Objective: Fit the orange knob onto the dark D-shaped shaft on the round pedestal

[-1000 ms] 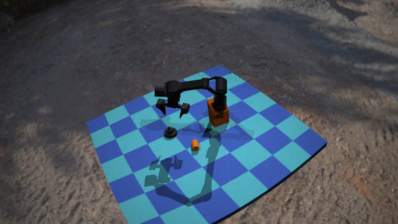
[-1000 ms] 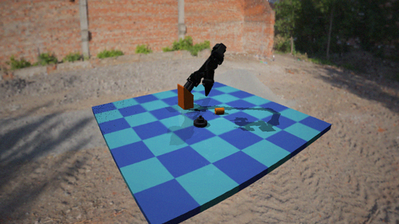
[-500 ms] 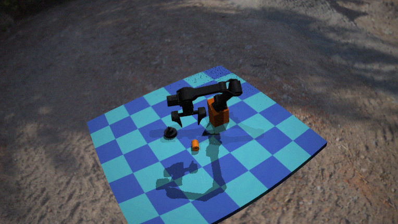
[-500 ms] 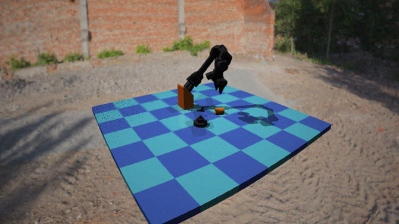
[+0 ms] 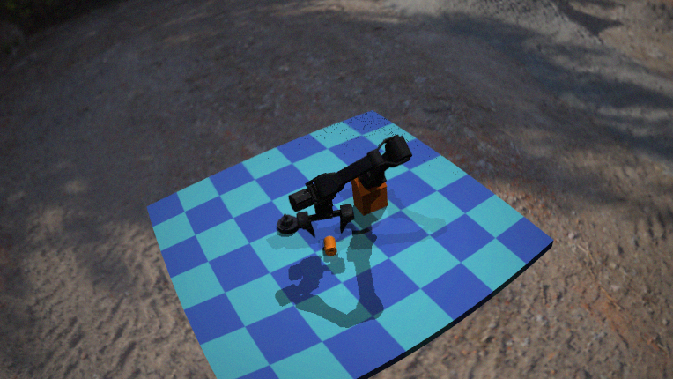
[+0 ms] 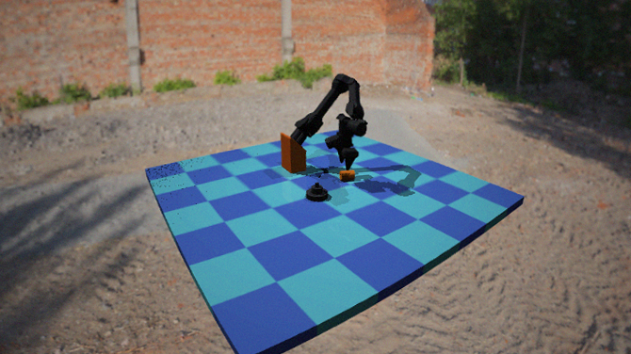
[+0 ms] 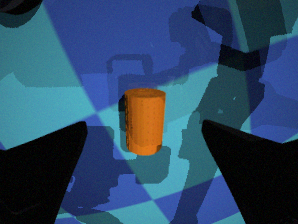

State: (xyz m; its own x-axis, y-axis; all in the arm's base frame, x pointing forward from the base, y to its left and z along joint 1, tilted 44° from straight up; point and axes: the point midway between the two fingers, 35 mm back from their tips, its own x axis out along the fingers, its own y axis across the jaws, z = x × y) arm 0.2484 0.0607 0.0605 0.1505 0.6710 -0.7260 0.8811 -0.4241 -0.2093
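Right now my gripper tip is 40 mm above the orange knob, 10 mm to the right of it and 10 mm short of it. Also, from my gripper tip: pedestal 200 mm to the right, 60 mm ahead, 30 mm below.
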